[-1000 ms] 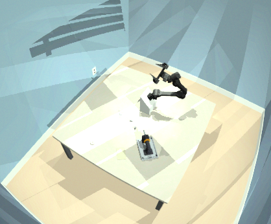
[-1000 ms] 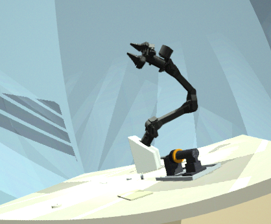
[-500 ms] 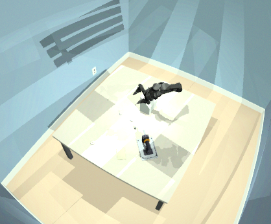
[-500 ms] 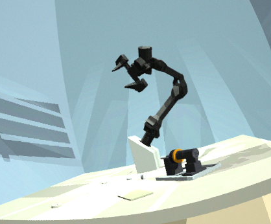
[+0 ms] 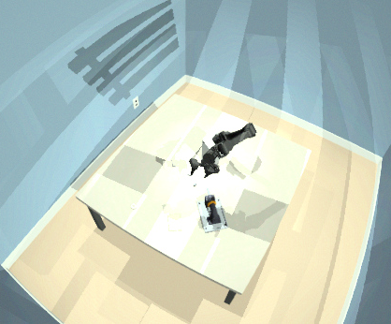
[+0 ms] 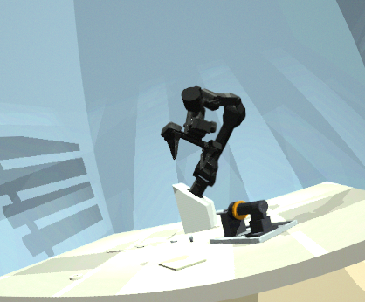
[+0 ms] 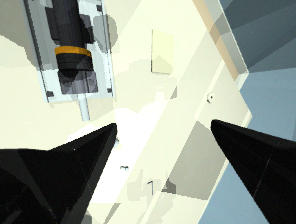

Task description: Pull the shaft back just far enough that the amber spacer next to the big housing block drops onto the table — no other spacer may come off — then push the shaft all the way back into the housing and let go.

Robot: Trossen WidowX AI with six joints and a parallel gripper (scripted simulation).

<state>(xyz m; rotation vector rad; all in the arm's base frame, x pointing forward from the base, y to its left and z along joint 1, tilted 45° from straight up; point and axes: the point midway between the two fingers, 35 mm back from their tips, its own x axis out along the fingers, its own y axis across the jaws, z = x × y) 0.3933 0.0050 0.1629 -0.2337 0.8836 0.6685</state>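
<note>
The grey shaft is 170 mm below my gripper tip and 100 mm to the left of it. The rest, counted from my gripper tip: flat pale patch: 240 mm below, 220 mm ahead, 20 mm to the right; amber spacer: 170 mm below, 120 mm to the left, 20 mm ahead.
</note>
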